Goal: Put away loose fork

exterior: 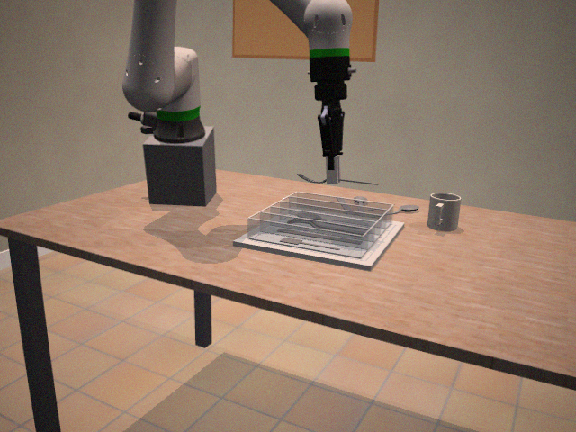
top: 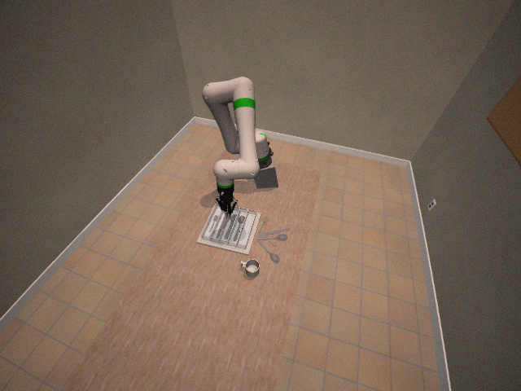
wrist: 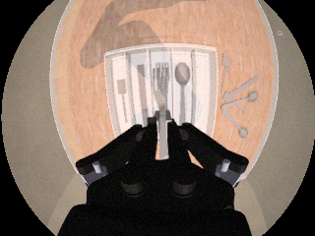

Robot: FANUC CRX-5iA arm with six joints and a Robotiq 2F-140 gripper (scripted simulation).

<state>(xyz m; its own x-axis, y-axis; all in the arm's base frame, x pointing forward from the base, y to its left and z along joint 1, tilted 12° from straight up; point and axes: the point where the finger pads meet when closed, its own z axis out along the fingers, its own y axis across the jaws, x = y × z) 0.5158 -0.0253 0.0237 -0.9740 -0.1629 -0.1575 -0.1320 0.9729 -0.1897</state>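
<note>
Right now the clear cutlery tray is 120 mm below my hand and 10 mm behind it. Also, from my hand: grey mug: 250 mm to the left, 210 mm ahead, 130 mm below.
</note>
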